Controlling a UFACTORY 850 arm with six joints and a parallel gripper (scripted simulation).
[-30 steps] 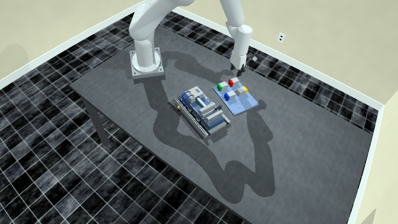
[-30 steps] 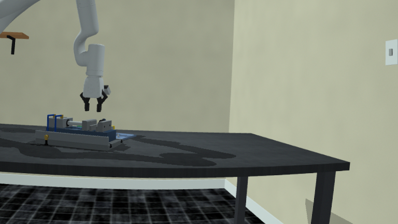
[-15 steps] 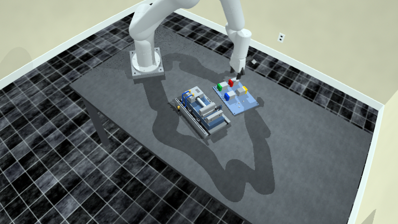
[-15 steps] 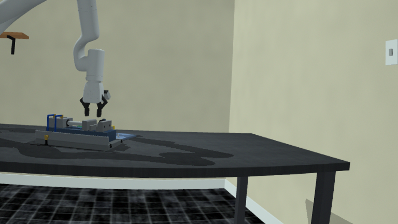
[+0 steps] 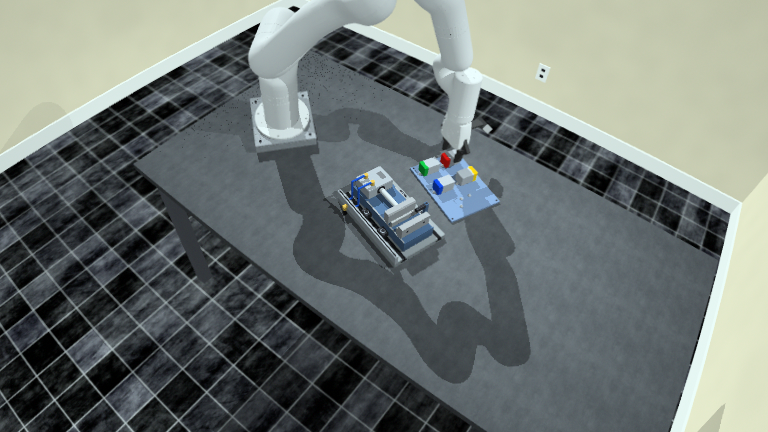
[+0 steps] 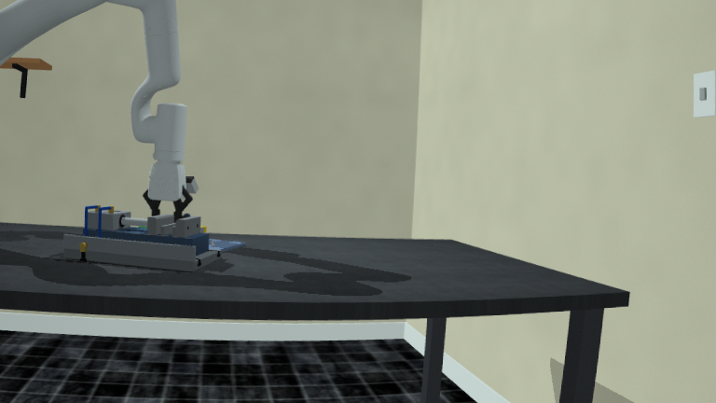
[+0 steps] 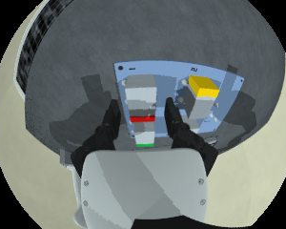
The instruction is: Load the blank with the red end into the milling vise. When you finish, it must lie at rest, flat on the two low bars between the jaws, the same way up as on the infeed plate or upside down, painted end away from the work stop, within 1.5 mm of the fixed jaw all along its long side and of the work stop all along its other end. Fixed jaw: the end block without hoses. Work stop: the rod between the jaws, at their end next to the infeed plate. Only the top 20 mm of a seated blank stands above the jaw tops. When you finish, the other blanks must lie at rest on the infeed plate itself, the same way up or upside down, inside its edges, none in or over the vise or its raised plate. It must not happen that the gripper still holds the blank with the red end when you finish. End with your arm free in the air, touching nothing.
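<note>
The red-ended blank is 30 mm below my hand. Also, from my hand: light blue infeed plate (80 mm ahead, 70 mm to the right, 50 mm below); then yellow-ended blank (90 mm ahead, 20 mm to the right, 30 mm below); then green-ended blank (20 mm behind, 90 mm to the right, 30 mm below).
</note>
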